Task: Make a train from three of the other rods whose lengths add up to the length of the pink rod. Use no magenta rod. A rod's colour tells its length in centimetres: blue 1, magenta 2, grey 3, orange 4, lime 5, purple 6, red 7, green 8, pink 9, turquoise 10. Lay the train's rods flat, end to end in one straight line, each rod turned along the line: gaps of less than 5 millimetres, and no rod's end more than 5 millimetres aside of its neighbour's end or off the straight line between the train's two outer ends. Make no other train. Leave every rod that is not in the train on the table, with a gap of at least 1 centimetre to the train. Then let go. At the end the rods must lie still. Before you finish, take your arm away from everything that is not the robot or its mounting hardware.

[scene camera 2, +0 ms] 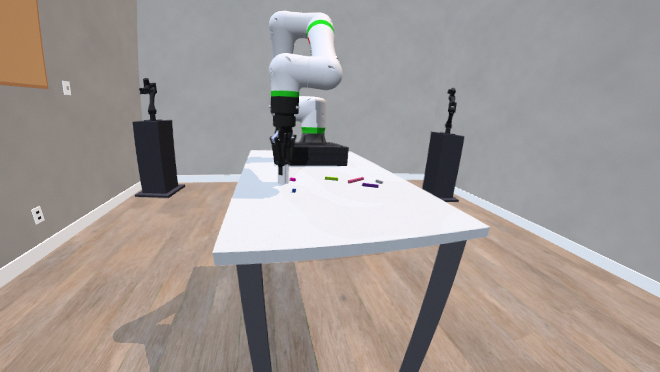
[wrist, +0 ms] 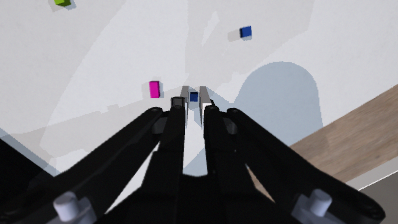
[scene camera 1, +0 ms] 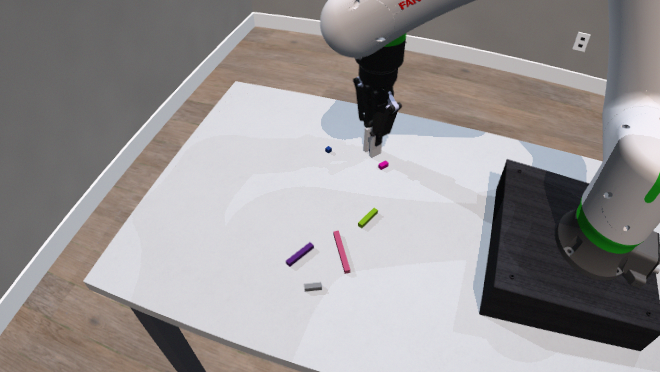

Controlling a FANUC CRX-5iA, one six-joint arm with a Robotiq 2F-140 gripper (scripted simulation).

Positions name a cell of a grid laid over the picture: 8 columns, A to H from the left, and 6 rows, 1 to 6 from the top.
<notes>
In view: the gripper (scene camera 1: E3).
The gripper shows as well in scene camera 2 (scene camera 2: D3) and in the wrist view (wrist: D3).
</notes>
